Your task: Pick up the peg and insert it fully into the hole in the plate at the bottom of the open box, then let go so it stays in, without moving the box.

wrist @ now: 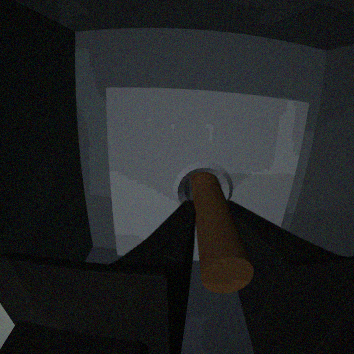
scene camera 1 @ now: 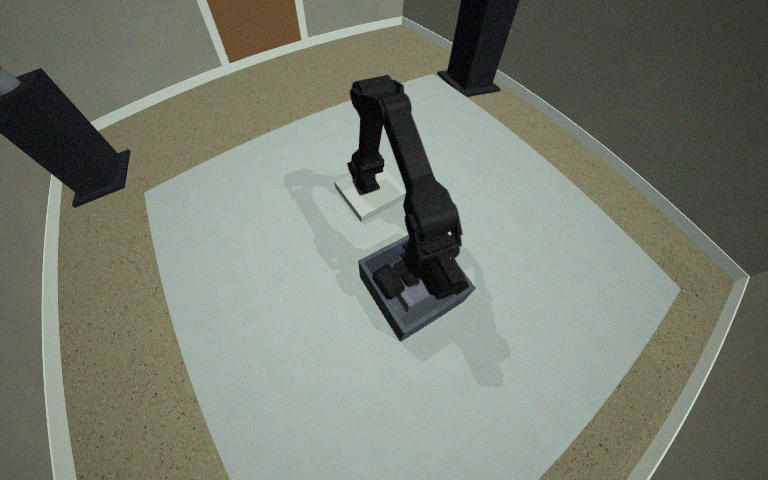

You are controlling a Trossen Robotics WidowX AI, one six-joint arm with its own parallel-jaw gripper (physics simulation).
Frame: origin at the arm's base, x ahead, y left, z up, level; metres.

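Seen in the pictures: gripper, fingertip midpoint: [wrist: 206, 209] [scene camera 1: 412, 278]; arm's base, link origin: [scene camera 1: 366, 184].
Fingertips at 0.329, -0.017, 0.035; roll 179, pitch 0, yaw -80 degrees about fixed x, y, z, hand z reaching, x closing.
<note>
Pixels of each thing's top centre, then the offset from my fingertips to it, as dx, dy, dz. "pt": a spot on its surface instead. Level surfaces: height alone.
- orange-brown round peg, top centre: [wrist: 226, 276] +0.006, +0.001, +0.047
- round hole, surface spot: [wrist: 185, 189] pt +0.002, +0.010, -0.013
- light grey plate, top centre: [wrist: 203, 191] [scene camera 1: 414, 280] +0.007, +0.003, -0.003
- blue-grey box, top centre: [wrist: 213, 243] [scene camera 1: 417, 274] +0.007, +0.003, +0.034
- pale mat, surface height: dz -0.064
My gripper [scene camera 1: 408, 301] [wrist: 206, 209] is inside the open box and shut on the peg. The orange-brown round peg [wrist: 216, 225] stands out between the dark fingertips, its near end towards the camera. Its far end overlaps the round hole [wrist: 185, 189] in the wrist view, with dark opening visible to its left. Whether that end is above or inside the hole, I cannot tell. The light grey plate [scene camera 1: 420, 293] [wrist: 200, 130] lies at the bottom of the blue-grey box [scene camera 1: 380, 302] [wrist: 200, 55]. The peg cannot be made out in the scene view.
The box walls stand close around the gripper. The arm's base stands on a pale square block [scene camera 1: 360, 207] behind the box, on the pale mat [scene camera 1: 294, 362]. Dark pillars [scene camera 1: 62, 135] [scene camera 1: 481, 45] stand beyond the mat at the left and at the back right.
</note>
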